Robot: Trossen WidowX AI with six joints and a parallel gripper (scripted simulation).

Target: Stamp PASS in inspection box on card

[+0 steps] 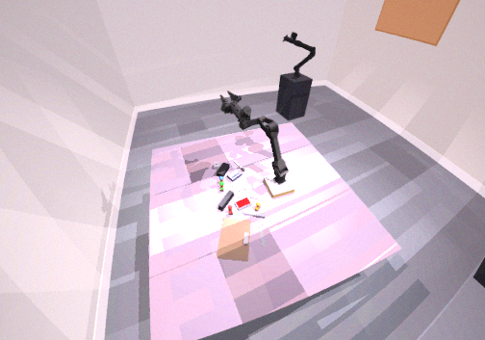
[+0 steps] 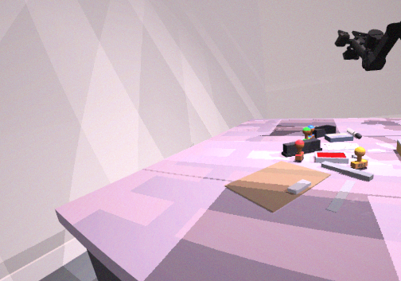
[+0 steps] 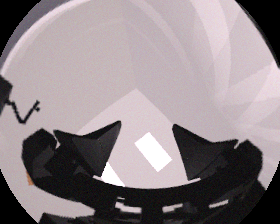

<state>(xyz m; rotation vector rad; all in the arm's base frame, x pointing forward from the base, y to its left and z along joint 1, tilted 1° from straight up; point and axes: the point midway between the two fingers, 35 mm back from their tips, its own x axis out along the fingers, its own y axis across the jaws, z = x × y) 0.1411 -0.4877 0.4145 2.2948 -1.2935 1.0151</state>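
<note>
Now: gripper tip 45 cm above the green-knobbed stamp, 38 cm to the right of it and 21 cm short of it. Round my gripper tip: red ink pad 55 cm to the left, 46 cm below, 14 cm ahead; then marker 46 cm below, 26 cm to the left, 1 cm ahead; then blue-knobbed stamp 45 cm below, 34 cm to the left, 19 cm ahead.
</note>
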